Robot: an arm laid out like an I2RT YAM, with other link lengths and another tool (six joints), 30 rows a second.
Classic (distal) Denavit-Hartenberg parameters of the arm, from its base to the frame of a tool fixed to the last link. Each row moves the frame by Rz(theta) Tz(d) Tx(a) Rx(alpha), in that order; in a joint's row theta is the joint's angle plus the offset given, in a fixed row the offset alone. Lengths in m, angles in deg.
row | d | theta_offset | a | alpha
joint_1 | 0.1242 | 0 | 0.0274 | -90
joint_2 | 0 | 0 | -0.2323 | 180
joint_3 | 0 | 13.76 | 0.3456 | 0
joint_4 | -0.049 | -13.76 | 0.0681 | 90
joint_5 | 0.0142 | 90 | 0 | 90
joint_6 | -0.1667 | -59.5 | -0.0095 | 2
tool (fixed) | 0.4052 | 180 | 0 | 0
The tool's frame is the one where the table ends.
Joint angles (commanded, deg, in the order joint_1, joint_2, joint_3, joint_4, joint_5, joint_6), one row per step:
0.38 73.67 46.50 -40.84 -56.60 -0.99
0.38 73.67 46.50 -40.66 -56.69 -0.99
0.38 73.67 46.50 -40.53 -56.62 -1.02
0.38 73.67 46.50 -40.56 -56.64 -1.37
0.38 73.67 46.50 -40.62 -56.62 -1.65
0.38 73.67 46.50 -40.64 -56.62 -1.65
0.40 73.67 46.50 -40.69 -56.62 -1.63
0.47 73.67 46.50 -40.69 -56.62 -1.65
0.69 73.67 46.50 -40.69 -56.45 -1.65
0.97 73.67 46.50 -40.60 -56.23 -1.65
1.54 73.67 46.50 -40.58 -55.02 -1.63
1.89 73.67 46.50 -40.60 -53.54 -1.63
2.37 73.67 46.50 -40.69 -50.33 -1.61
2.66 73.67 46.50 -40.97 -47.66 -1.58
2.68 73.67 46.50 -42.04 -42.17 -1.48
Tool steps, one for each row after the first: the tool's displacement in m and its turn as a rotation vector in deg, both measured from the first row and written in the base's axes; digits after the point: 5 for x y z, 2 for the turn. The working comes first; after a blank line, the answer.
Tool pose at each row, in the base's axes (x y z in m, rotation vector in deg; the steps are taken from these numbers as rounded here):
0.35147 0.25959 0.08956 22.60 148.91 88.92
0.35191 0.25978 0.09004 22.41 148.74 89.00
0.35240 0.25964 0.08993 22.28 148.66 88.87
0.35218 0.25967 0.08992 21.81 148.61 88.80
0.35195 0.25963 0.08976 21.49 148.61 88.71
0.35189 0.25963 0.08974 21.51 148.63 88.71
0.35165 0.25975 0.08969 21.55 148.68 88.73
0.35133 0.26018 0.08969 21.44 148.72 88.75
0.35056 0.26118 0.08912 21.23 148.92 88.58
0.34987 0.26245 0.08847 20.89 149.10 88.35
0.34903 0.26342 0.08446 20.64 149.88 86.86
0.34944 0.26237 0.07958 20.76 150.64 84.92
0.35143 0.25798 0.06921 21.42 152.08 80.62
0.35278 0.25318 0.06065 22.25 153.28 77.02
0.35568 0.23842 0.04333 24.98 155.62 69.42

0.00044 0.00019 0.00048 0.08 -0.18 0.03
0.00093 0.00005 0.00037 0.01 -0.34 0.02
0.00071 0.00008 0.00036 -0.04 -0.61 0.21
0.00048 0.00004 0.00020 -0.11 -0.78 0.34
0.00042 0.00004 0.00018 -0.12 -0.75 0.34
0.00018 0.00016 0.00013 -0.11 -0.69 0.35
-0.00014 0.00059 0.00013 -0.11 -0.70 0.43
-0.00091 0.00159 -0.00044 -0.28 -0.70 0.59
-0.00160 0.00286 -0.00109 -0.47 -0.80 0.79
-0.00244 0.00383 -0.00510 -1.59 -0.82 0.89
-0.00203 0.00278 -0.00998 -2.96 -0.83 0.70
-0.00004 -0.00161 -0.02035 -5.94 -0.79 -0.03
0.00131 -0.00641 -0.02891 -8.42 -0.56 -0.73
0.00421 -0.02117 -0.04623 -13.57 0.46 -2.67

